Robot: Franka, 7 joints.
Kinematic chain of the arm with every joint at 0, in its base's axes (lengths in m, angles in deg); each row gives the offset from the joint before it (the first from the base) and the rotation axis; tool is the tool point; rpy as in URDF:
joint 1: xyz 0 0 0.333 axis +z
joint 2: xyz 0 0 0 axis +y
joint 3: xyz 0 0 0.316 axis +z
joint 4: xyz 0.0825 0 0 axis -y
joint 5: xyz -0.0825 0 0.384 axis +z
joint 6: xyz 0 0 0 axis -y
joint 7: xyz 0.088 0 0 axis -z
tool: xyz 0 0 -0.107 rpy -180 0 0
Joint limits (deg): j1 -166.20..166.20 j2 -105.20..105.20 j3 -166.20..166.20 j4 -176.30..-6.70 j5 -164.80..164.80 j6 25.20..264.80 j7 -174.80..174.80
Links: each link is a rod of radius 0.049 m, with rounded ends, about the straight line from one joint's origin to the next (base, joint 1, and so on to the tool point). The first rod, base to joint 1, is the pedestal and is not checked.
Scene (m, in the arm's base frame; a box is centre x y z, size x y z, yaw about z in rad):
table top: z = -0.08
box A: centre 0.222 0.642 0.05 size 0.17 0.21 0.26 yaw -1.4
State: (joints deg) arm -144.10 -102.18 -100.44 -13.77 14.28 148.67 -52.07
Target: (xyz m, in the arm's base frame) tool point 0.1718 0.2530 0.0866
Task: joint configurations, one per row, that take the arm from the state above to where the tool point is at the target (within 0.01 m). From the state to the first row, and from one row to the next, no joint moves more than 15 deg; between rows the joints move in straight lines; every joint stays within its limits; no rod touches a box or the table.
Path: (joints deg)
1: -149.62 -93.11 -110.18 -27.00 19.63 137.89 -47.36
2: -155.15 -84.05 -119.93 -40.23 24.97 127.11 -42.65
3: -160.68 -74.98 -129.67 -53.46 30.32 116.32 -37.93
4: -166.20 -65.92 -139.42 -66.69 35.66 105.54 -33.22
5: -166.20 -62.40 -141.20 -79.15 28.39 98.98 -36.99
6: -166.20 -58.88 -142.99 -91.62 21.11 92.41 -40.76
7: -166.20 -55.36 -144.78 -104.08 13.84 85.85 -44.53
8: -166.20 -51.84 -146.56 -116.54 6.57 79.28 -48.30
9: -166.20 -48.32 -148.35 -129.00 -0.71 72.72 -52.07

